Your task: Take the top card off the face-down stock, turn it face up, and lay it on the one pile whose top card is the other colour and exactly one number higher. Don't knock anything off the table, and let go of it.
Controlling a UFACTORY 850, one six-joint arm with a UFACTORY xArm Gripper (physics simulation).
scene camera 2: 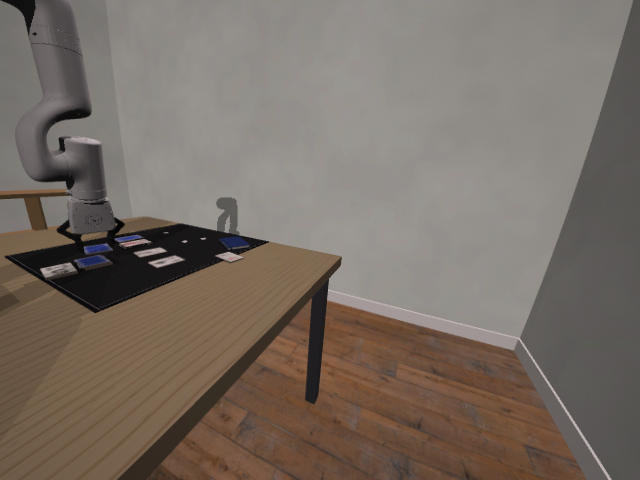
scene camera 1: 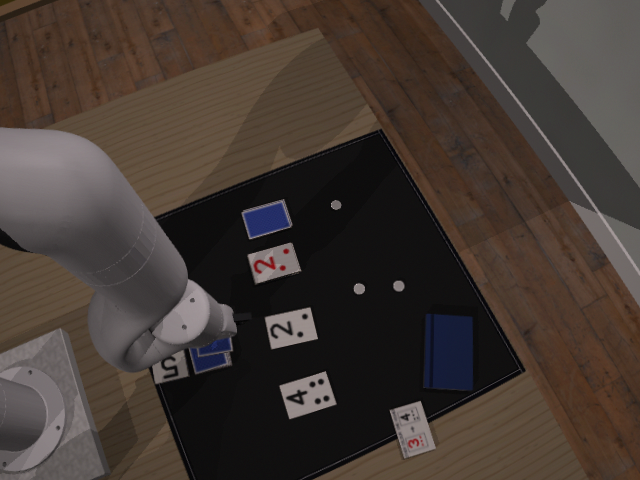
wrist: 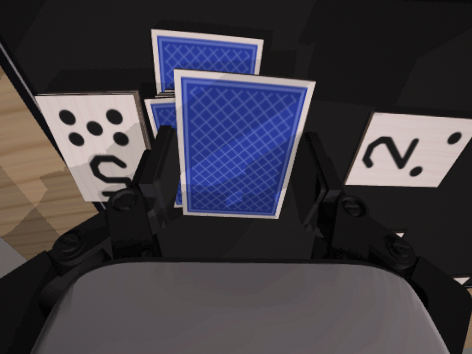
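My gripper (scene camera 2: 97, 244) (wrist: 237, 149) is shut on a blue-backed card (wrist: 240, 155) (scene camera 2: 98, 249), held level with its back up; its face is hidden. It hangs above and beside a blue-backed stack (scene camera 1: 210, 363) (scene camera 2: 93, 261) (wrist: 163, 111), which it partly hides; another blue back (wrist: 207, 56) shows behind. The black 5 (scene camera 1: 171, 367) (scene camera 2: 59, 270) (wrist: 95, 145) lies left of that stack in the wrist view. The red 2 (scene camera 1: 273, 263) (scene camera 2: 135, 242), black 2 (scene camera 1: 291, 328) (scene camera 2: 150, 252) (wrist: 410, 150) and black 4 (scene camera 1: 308, 395) (scene camera 2: 166, 261) lie face up.
Another blue-backed pile (scene camera 1: 266, 219) (scene camera 2: 128, 238) lies beside the red 2. Three white discs, one of them a lone disc (scene camera 1: 336, 205), a dark blue box (scene camera 1: 448, 351) (scene camera 2: 234, 242) and an example card (scene camera 1: 412, 429) (scene camera 2: 229, 257) lie on or near the black mat (scene camera 1: 356, 341) (scene camera 2: 103, 294).
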